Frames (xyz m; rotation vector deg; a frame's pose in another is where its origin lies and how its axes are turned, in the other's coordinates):
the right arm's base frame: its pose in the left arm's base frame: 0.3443 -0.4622 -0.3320 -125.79 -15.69 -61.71
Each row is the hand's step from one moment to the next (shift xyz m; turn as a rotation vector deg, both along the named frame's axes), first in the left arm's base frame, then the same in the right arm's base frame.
Working: the left arm's base frame: its pose in the right arm's base frame: -0.0117 -0.6623 -0.0602 125.79 15.69 61.71

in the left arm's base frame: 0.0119 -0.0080 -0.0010 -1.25 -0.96 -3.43
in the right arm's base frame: 0.0076 0.0119 0.0027 -3.32 1.79 0.10
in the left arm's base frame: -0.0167 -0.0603 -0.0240 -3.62 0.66 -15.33
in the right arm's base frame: -0.0230 0.0494 -0.0390 -14.09 5.15 4.86
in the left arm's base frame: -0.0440 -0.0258 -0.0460 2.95 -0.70 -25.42
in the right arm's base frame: -0.0606 0.0214 -0.0241 -17.47 13.94 12.48
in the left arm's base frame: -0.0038 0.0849 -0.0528 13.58 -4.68 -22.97
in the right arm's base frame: -0.0512 -0.0407 0.0757 -8.43 20.58 15.47
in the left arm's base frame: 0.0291 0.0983 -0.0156 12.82 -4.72 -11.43
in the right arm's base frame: -0.0031 -0.0537 0.0887 -0.09 14.79 9.93
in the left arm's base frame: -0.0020 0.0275 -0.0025 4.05 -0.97 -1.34
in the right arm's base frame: -0.0059 -0.0205 0.0177 1.65 3.20 2.48
